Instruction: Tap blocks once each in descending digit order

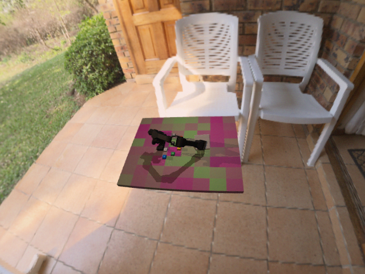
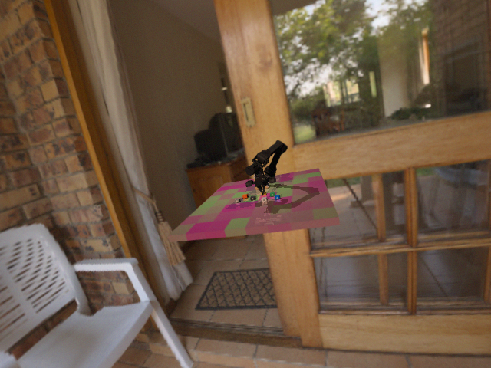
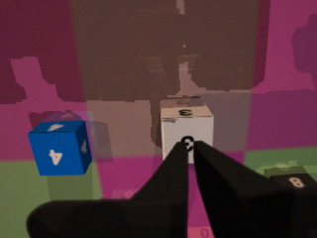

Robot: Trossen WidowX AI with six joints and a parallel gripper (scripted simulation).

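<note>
Right now my gripper tip is 10 mm past the white block marked 3 and 30 mm above it. Also, from my gripper tip: black block marked 8: 60 mm behind, 90 mm to the right, 30 mm below; blue block: 20 mm behind, 80 mm to the left, 30 mm below; green block marked 2: 90 mm behind, 40 mm to the left, 30 mm below.
</note>
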